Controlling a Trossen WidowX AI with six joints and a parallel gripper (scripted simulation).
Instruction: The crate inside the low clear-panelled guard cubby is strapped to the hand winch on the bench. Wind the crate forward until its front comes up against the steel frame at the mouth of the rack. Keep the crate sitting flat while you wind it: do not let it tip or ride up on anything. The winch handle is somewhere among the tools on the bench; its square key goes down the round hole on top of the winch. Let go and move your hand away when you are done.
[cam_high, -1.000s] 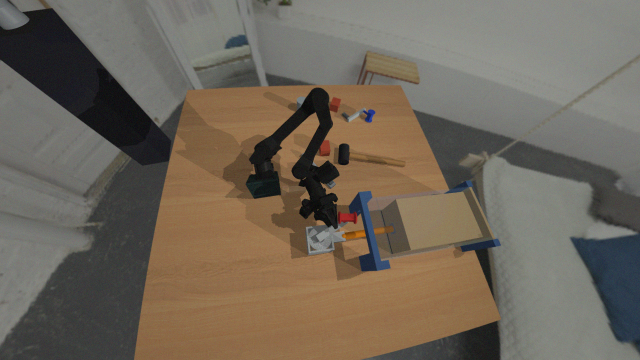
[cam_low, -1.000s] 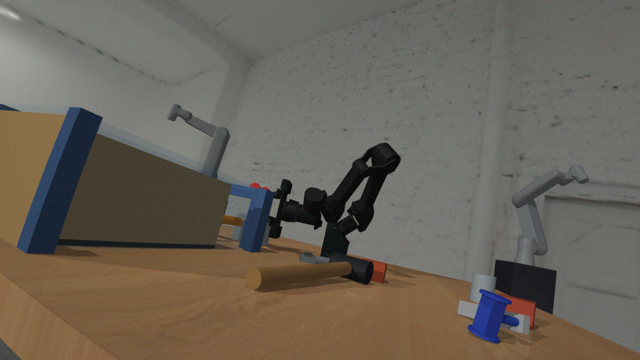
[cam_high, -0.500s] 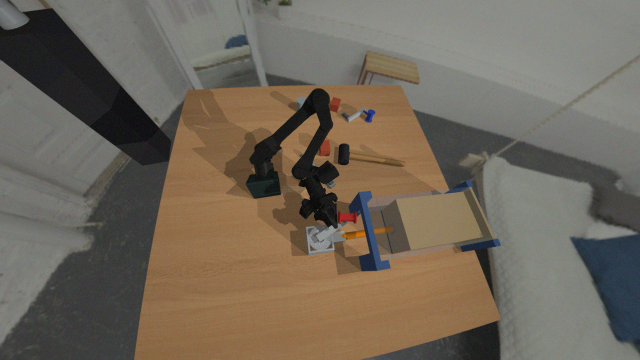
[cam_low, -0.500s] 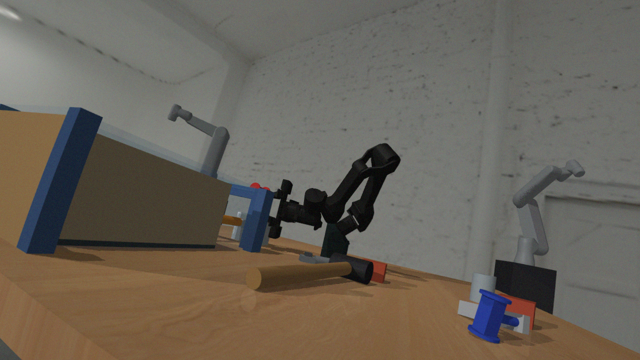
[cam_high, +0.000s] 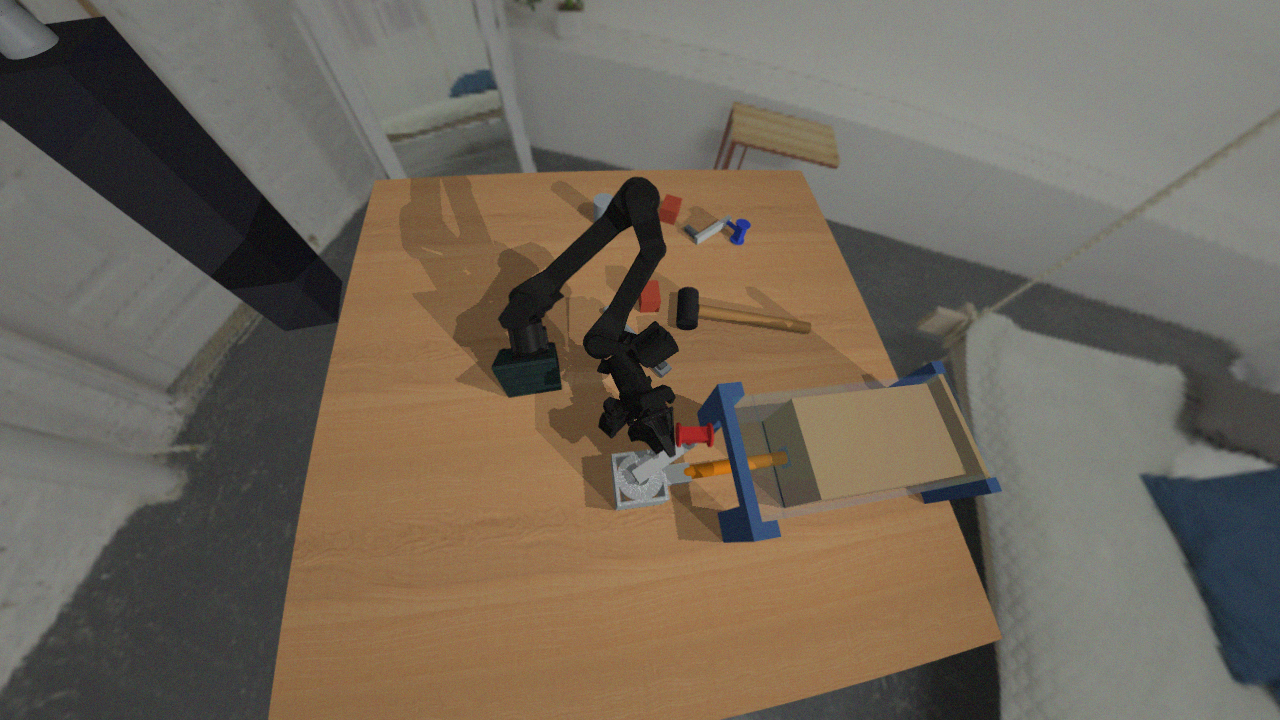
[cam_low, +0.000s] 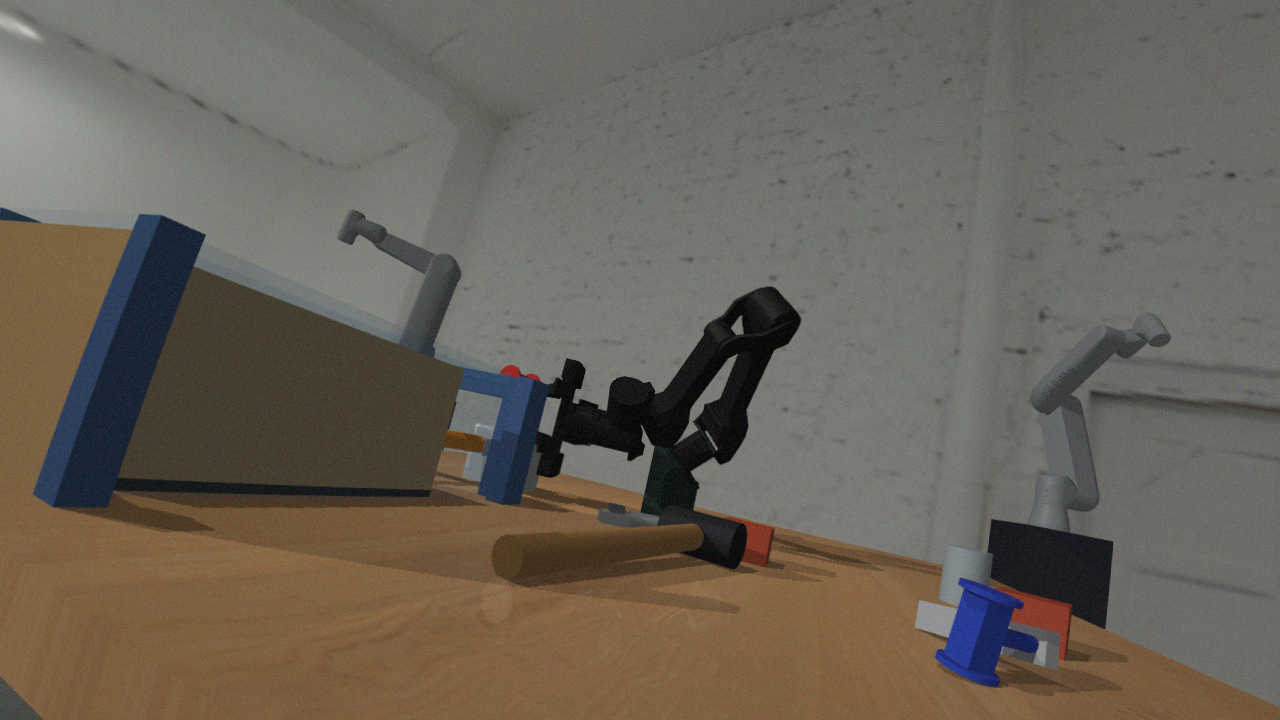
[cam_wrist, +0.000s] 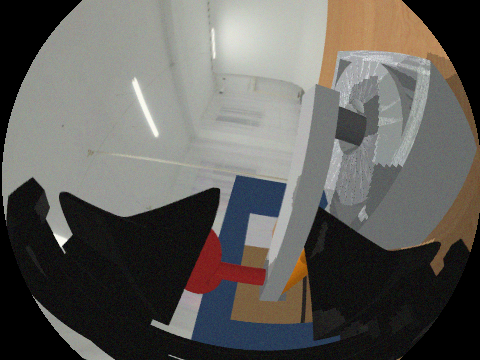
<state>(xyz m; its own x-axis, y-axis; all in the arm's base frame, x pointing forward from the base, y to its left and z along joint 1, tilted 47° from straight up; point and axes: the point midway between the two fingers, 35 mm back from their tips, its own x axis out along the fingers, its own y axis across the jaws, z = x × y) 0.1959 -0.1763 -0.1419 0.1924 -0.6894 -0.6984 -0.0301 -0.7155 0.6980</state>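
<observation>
The red-knobbed winch handle is 10 mm to the left of my gripper tip, 10 mm below it and 10 mm ahead of it. The rest, counted from my gripper tip: winch (100 mm below, 70 mm behind, 20 mm to the right); then red knob (40 mm ahead, 30 mm to the left, 20 mm above); then blue steel frame (110 mm ahead, 30 mm to the right, 20 mm below).
</observation>
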